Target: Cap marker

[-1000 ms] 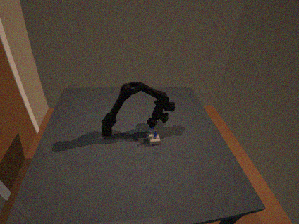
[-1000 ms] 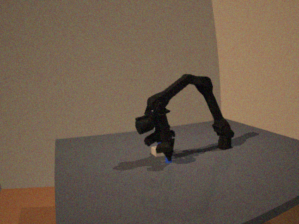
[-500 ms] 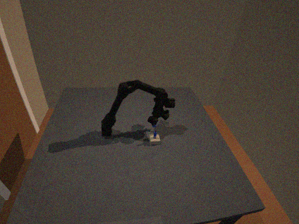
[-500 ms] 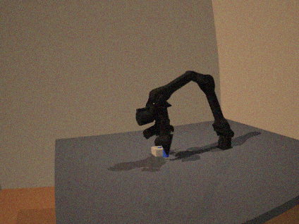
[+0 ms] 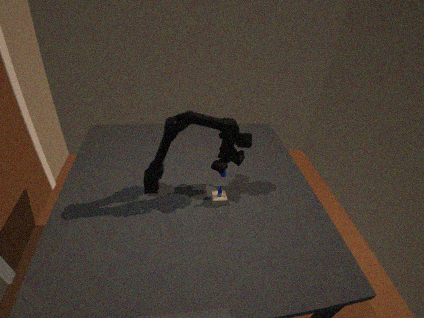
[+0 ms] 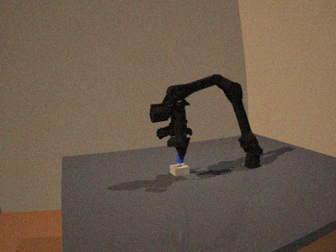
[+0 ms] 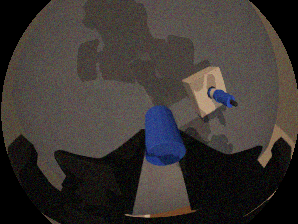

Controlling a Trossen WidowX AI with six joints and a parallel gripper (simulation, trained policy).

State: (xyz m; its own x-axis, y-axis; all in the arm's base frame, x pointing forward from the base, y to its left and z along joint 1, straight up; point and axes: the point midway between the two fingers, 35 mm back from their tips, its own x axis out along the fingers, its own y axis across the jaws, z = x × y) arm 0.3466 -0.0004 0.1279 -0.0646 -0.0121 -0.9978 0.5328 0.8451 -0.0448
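The pale holder block lies 90 mm to the right of my gripper tip, 80 mm below it and 20 mm behind it. Round my gripper tip: blue cap (10 mm ahead, 10 mm above).
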